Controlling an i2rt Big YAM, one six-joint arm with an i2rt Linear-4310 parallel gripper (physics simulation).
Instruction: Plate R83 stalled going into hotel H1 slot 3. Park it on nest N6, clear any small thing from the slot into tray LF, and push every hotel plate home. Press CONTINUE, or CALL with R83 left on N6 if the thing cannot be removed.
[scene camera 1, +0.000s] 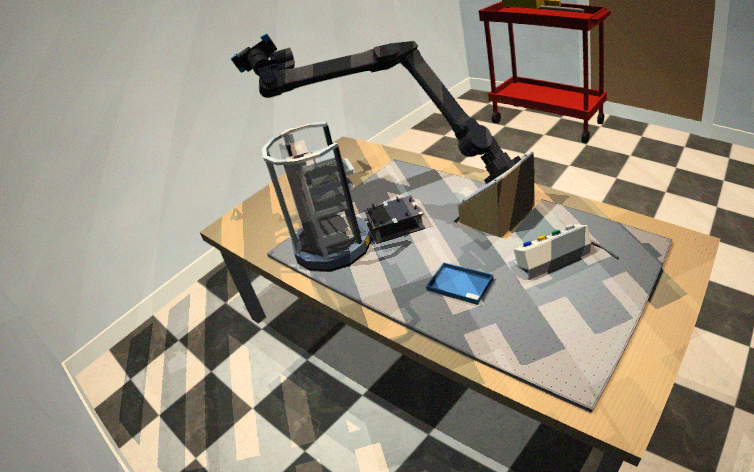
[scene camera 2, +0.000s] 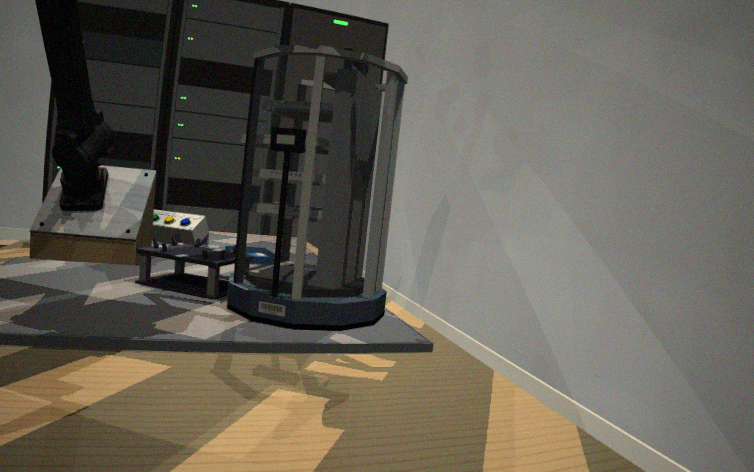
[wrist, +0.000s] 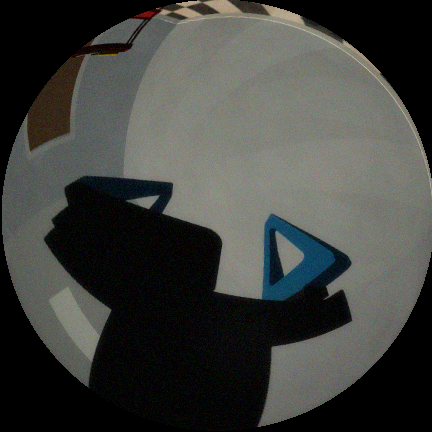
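Where they show: gripper, fingertip midpoint: (scene camera 1: 249, 46) (wrist: 220, 203); arm's base, link origin: (scene camera 1: 503, 171) (scene camera 2: 85, 190).
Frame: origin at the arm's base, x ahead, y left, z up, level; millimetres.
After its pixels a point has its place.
Observation:
My gripper (scene camera 1: 249, 51) {x 281, y -739, z 486 mm} (wrist: 220, 203) {x 281, y -739, z 486 mm} is open and empty, with blue fingertips, high above and behind the round hotel housing. The housing has a blue base (scene camera 1: 333, 257) {x 497, y -305, z -94 mm} (scene camera 2: 333, 311) {x 434, y -517, z -108 mm}, upright posts and clear walls. Inside it stands a dark rack (scene camera 1: 325, 208) with several shelf levels; pale plate edges (scene camera 2: 279, 174) show through the wall. Which slot is which, R83 and any small thing in a slot cannot be made out. A low dark stand with pegs (scene camera 1: 383, 215) {x 281, y -284, z -76 mm} (scene camera 2: 212, 281) {x 277, y -358, z -108 mm} is beside the housing. A blue tray (scene camera 1: 460, 282) (scene camera 2: 258, 254) lies on the mat. Labels are unreadable.
A pale button box (scene camera 1: 550, 253) {x 211, y 257, z -81 mm} (scene camera 2: 195, 223) {x 242, y 177, z -71 mm} has blue, yellow and green buttons. The arm's wedge-shaped mount (scene camera 1: 492, 208) {x 142, y 33, z -42 mm} (scene camera 2: 83, 247) {x 23, y -94, z -109 mm} stands behind the tray. A red cart (scene camera 1: 548, 95) stands beyond the table. Dark equipment cabinets (scene camera 2: 214, 128) show behind the housing in the second scene view.

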